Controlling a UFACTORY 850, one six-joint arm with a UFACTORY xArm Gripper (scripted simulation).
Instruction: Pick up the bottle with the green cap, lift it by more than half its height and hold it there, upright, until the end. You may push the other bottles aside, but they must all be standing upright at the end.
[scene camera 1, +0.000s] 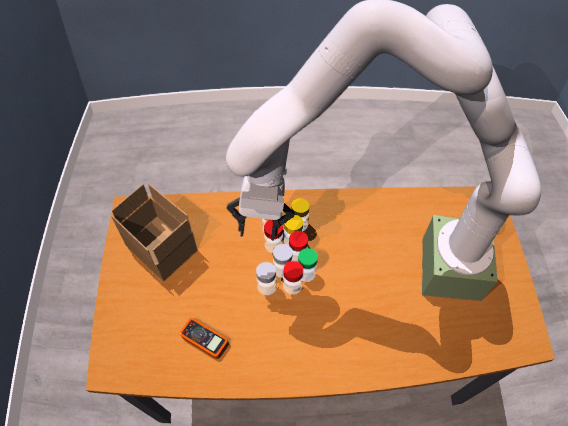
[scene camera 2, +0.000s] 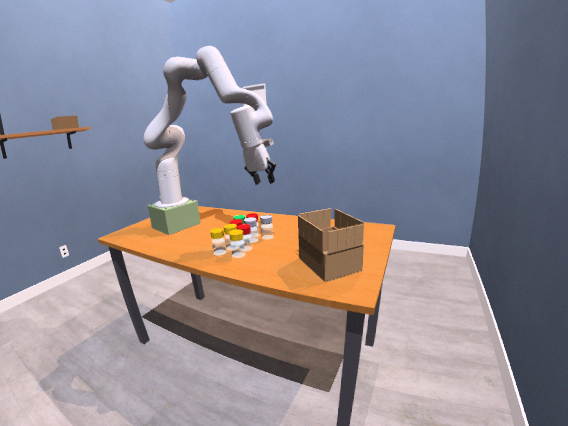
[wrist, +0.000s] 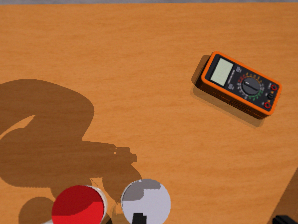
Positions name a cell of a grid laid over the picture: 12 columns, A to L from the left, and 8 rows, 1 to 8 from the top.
Observation:
I see my gripper (scene camera 1: F5) and a cardboard box (scene camera 1: D5).
The cardboard box also shows in scene camera 2 (scene camera 2: H5). My gripper is seen too in scene camera 2 (scene camera 2: F4). The wrist view does not show the cardboard box: it is out of frame.

